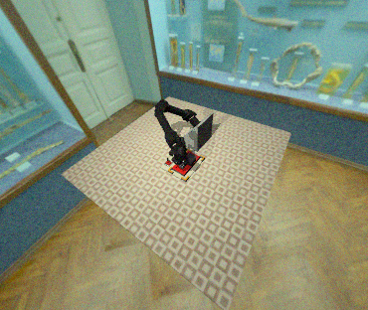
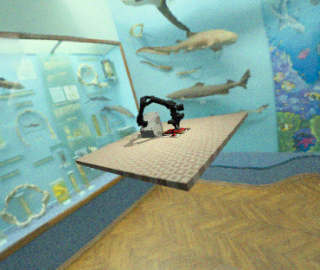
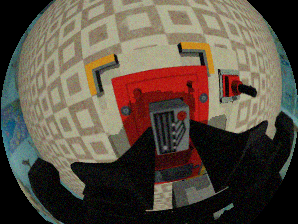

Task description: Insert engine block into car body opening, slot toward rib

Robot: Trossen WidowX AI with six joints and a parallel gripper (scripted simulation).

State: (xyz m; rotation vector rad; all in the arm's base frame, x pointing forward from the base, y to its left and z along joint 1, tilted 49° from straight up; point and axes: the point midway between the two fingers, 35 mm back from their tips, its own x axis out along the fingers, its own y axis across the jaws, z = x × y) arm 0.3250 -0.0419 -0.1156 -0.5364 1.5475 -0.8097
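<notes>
My gripper tip is 10 mm to the right of the engine block and 10 mm above it.
</notes>
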